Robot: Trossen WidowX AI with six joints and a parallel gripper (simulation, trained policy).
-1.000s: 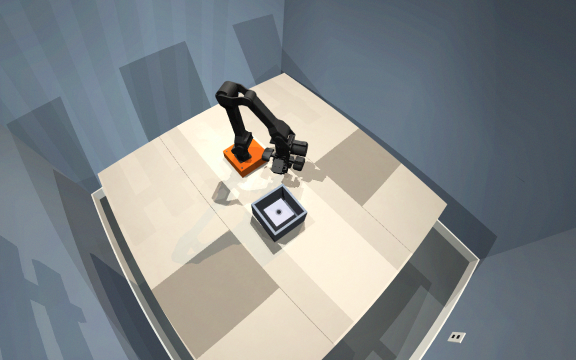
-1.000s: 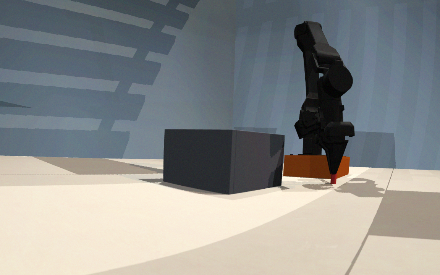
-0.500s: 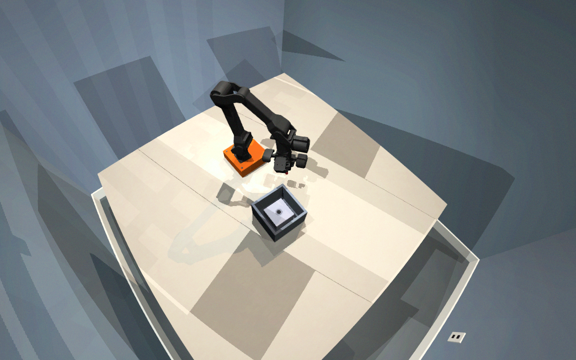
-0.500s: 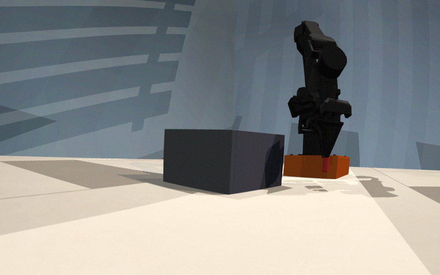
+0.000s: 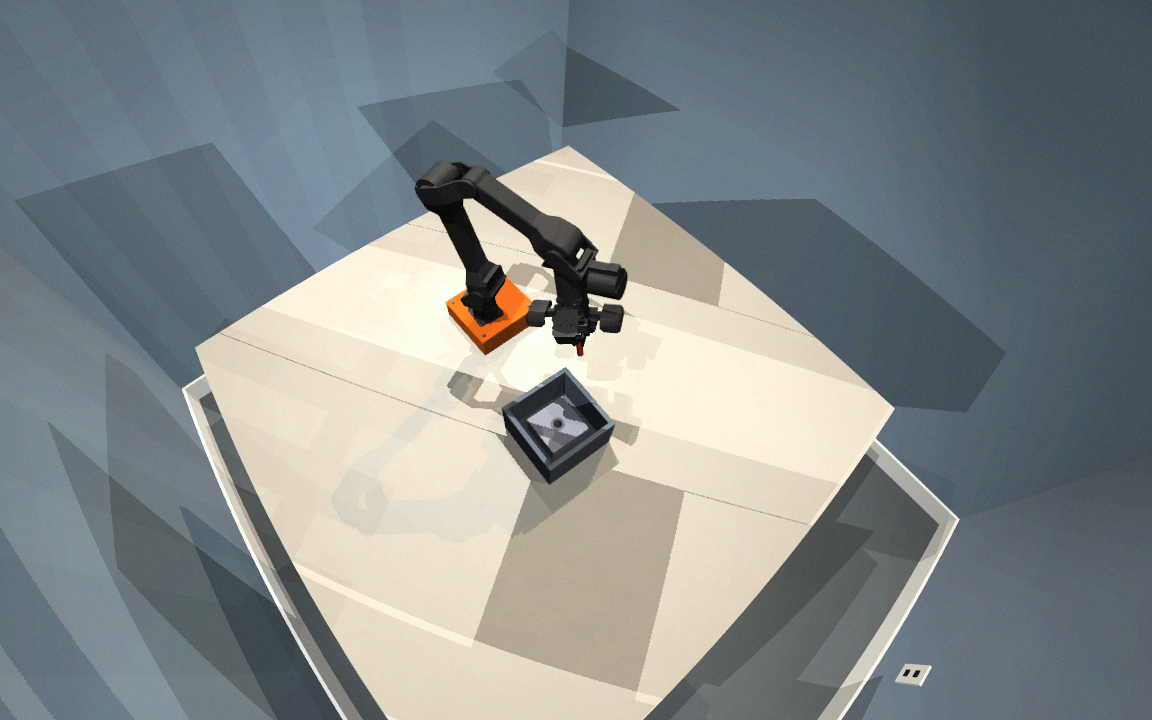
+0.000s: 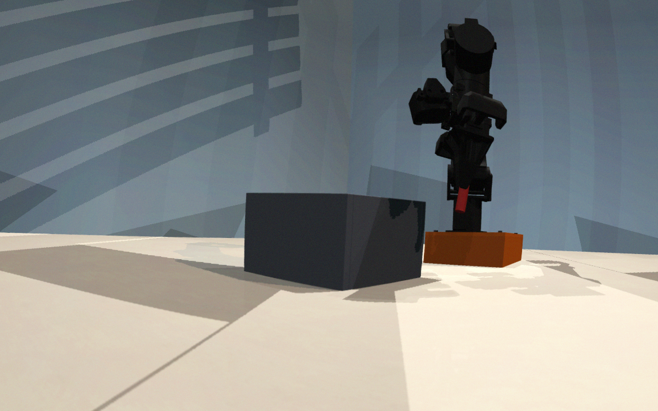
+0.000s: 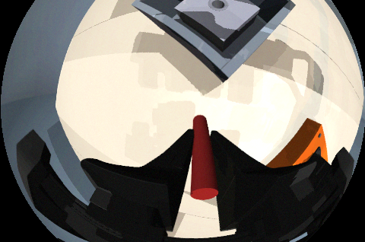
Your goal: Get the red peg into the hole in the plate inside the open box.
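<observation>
My gripper tip is 100 mm short of the grey plate, 120 mm to the left of it and 70 mm above it. The rest, counted from my gripper tip: red peg 10 mm behind, 10 mm above; dark box 100 mm ahead, 120 mm to the right, 90 mm below.
</observation>
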